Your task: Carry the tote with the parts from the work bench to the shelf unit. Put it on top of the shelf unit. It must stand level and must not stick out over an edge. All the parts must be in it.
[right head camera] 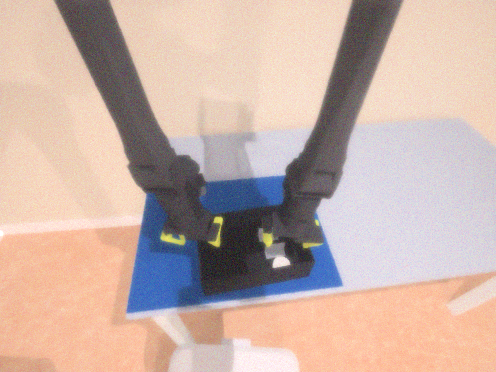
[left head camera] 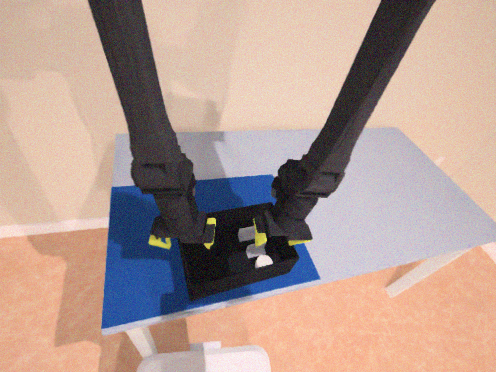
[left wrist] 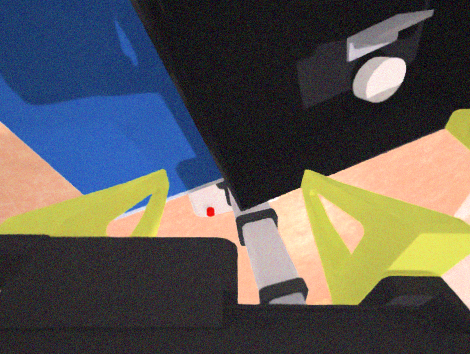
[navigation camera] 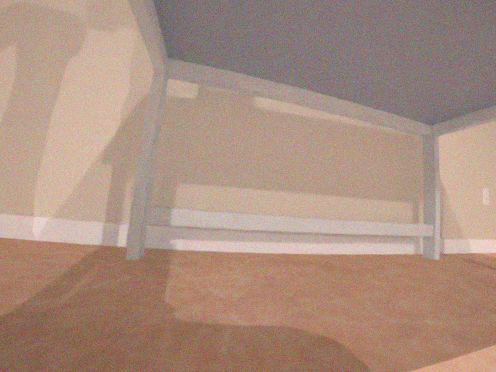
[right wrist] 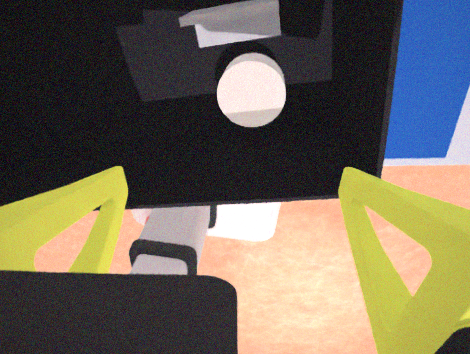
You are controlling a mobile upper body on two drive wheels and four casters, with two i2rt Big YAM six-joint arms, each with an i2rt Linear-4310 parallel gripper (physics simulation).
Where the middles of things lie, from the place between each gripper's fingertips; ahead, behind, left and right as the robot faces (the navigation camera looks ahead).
Labels:
Right now my left hand is 5 cm short of the black tote (right head camera: 239,262), 13 cm to the left of it and 9 cm above it. Round my left hand: white round part (right wrist: 251,92) 1 cm ahead, 22 cm to the right, 13 cm below.
Now: right hand 12 cm above the white round part. Round my right hand: black tote: 9 cm to the left, 8 cm below, 4 cm ahead.

